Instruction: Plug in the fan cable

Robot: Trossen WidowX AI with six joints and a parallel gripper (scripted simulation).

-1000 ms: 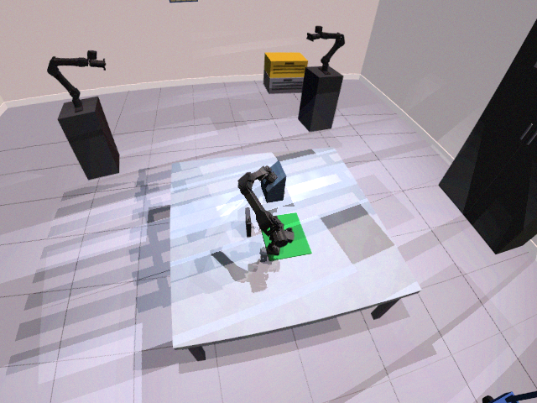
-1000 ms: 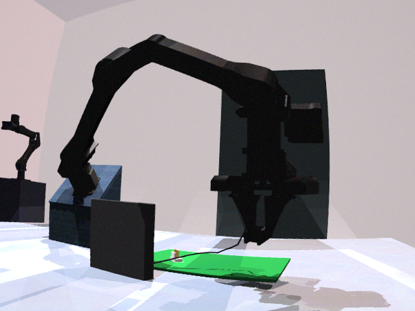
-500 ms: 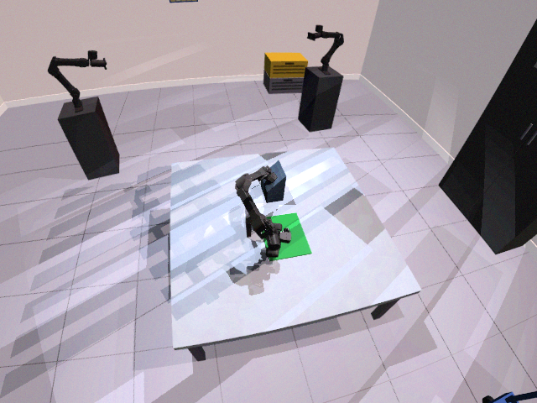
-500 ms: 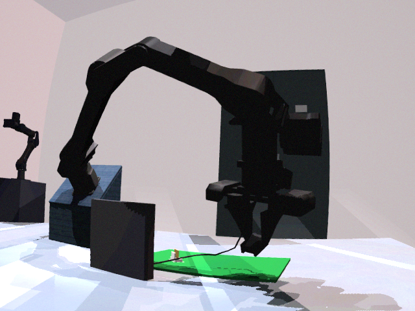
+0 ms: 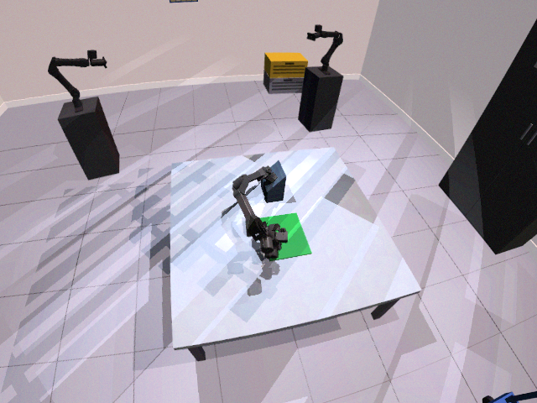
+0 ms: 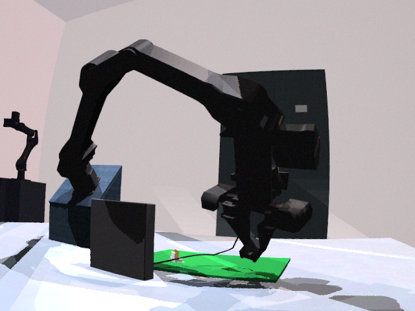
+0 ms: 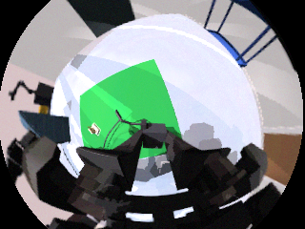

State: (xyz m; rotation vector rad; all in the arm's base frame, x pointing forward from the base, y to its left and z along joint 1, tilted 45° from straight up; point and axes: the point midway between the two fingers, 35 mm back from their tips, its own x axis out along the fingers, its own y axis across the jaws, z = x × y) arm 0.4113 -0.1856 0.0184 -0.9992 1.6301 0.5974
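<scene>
Right now the green board is 90 mm behind my gripper tip, 80 mm to the left of it and 60 mm below it. Also, from my gripper tip: black fan block 210 mm behind, 90 mm to the right, 10 mm above; then black plug 10 mm to the right.
</scene>
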